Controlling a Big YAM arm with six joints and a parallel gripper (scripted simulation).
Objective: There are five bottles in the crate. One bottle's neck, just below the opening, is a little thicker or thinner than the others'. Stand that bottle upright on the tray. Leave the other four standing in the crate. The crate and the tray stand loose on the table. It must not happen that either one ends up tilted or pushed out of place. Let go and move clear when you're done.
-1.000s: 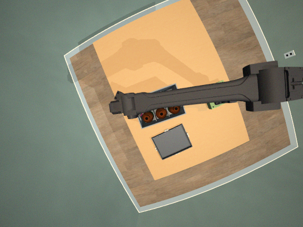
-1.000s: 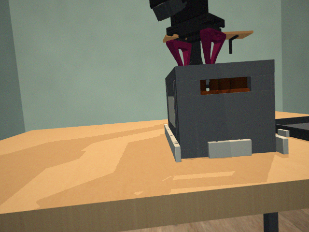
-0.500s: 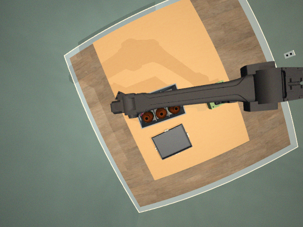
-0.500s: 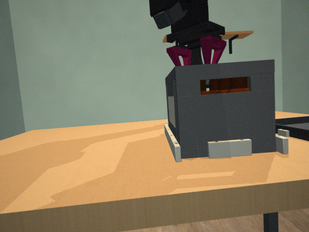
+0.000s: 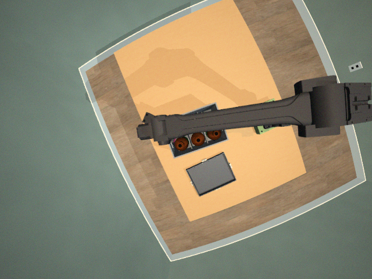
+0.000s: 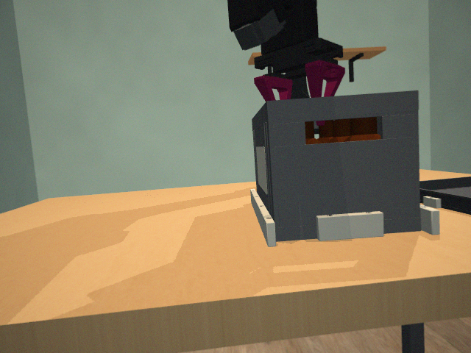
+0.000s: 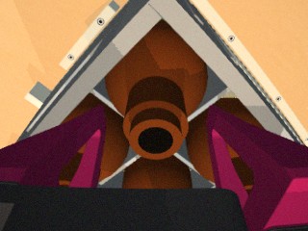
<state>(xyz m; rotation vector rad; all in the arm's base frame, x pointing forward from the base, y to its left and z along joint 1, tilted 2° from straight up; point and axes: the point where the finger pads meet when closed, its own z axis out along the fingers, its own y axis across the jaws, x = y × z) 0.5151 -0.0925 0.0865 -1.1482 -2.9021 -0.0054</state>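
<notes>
The dark grey crate lies 9 cm behind my hand, 4 cm to the left of it and 7 cm below it. From my hand the other things lie so: grey tray (11 cm behind, 33 cm to the left, 14 cm below).
</notes>
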